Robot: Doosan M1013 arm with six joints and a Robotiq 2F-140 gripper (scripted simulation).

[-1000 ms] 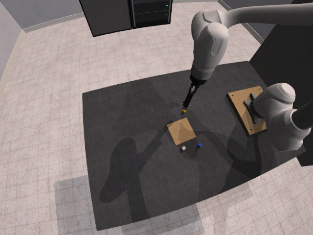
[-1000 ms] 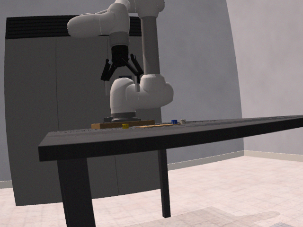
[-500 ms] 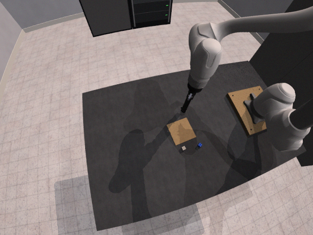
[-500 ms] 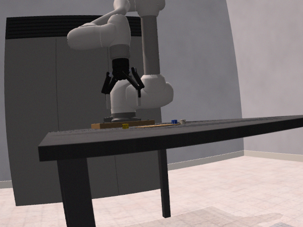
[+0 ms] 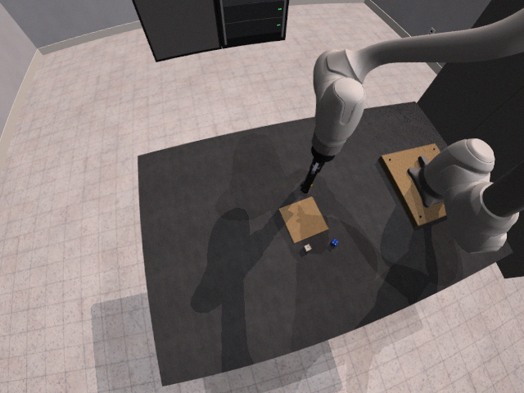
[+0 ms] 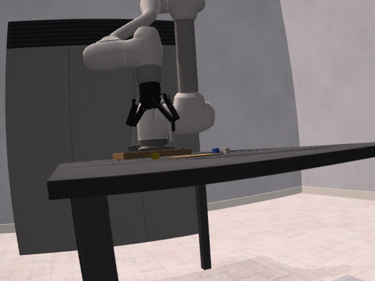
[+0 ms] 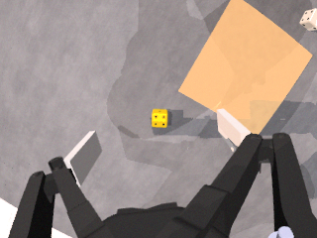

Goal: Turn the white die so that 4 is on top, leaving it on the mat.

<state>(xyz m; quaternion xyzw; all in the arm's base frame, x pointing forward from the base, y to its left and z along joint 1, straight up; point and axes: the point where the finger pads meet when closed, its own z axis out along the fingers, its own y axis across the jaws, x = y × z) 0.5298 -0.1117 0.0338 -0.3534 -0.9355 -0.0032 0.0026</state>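
Now: the yellow die 50 mm below my hand. From my hand the other things lie so: white die (240 mm to the left, 80 mm ahead, 50 mm below); then blue die (240 mm to the left, 50 mm below, 20 mm behind); then tan mat (130 mm to the left, 60 mm below, 60 mm ahead).
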